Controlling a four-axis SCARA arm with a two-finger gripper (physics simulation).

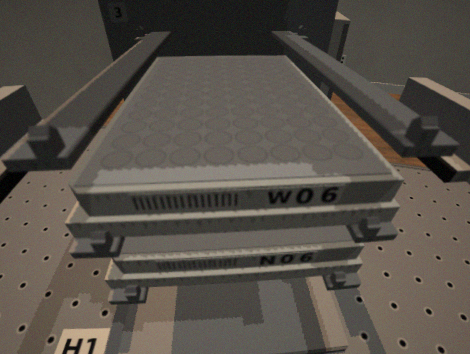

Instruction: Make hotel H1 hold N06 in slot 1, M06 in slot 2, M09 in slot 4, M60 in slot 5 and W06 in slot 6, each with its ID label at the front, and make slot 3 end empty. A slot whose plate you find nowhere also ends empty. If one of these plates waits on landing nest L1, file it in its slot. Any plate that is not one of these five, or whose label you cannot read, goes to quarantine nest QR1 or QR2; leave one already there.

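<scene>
Plate W06 (303,195) lies flat in hotel H1, its barcode and ID label facing me. Plate N06 (286,259) lies flat on the level below, its label also at the front. Above W06 is a pair of bare side rails with front stops; a numeral 3 shows on the hotel's dark back panel (220,30), so W06 appears to be in slot 2 and N06 in slot 1. My gripper (226,100) is open and empty, its fingers far apart at the left and right edges, outside the rails. Higher slots, M06, M09, M60, L1, QR1 and QR2 do not show.
The bare left rail (100,100) and right rail (360,95) reach toward me on both sides, inside my fingers. An H1 sign (80,344) lies on the perforated deck (415,240) at the lower left. Wooden floor (367,131) and a pale cabinet (341,37) show behind at the right.
</scene>
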